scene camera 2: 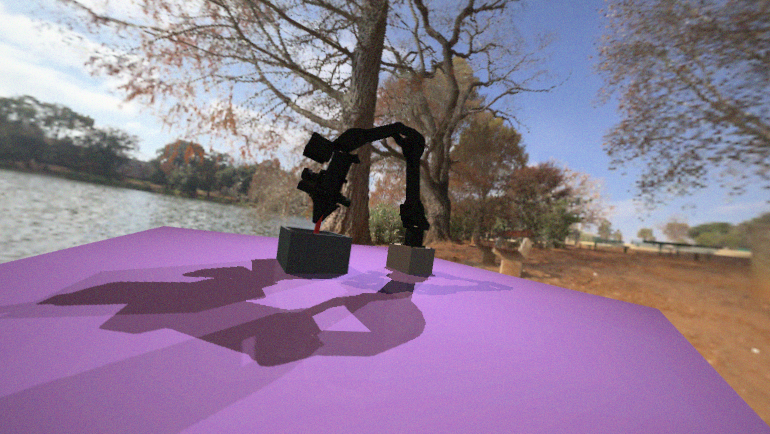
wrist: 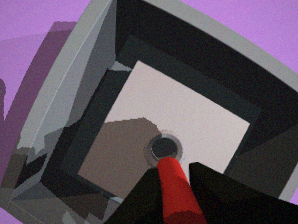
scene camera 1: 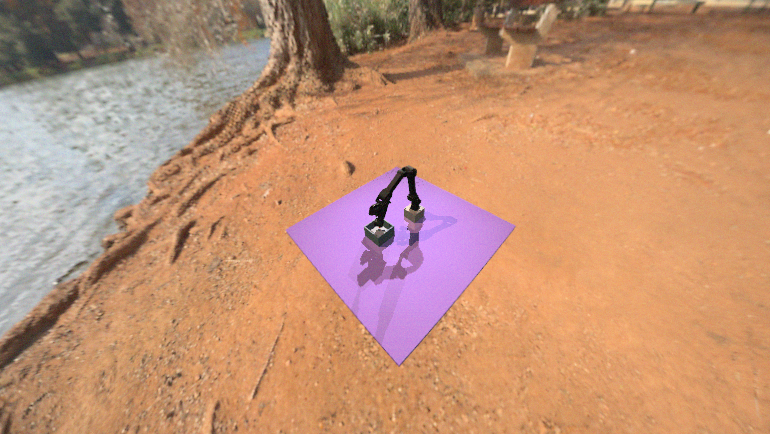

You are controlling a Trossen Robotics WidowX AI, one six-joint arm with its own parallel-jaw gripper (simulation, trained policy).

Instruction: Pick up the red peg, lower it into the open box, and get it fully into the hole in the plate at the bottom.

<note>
In view: the gripper (scene camera 2: 315,223) and a dark box (scene camera 2: 300,251).
The dark box is seen too in the wrist view (wrist: 87,76). The gripper is seen too in the wrist view (wrist: 173,175).
</note>
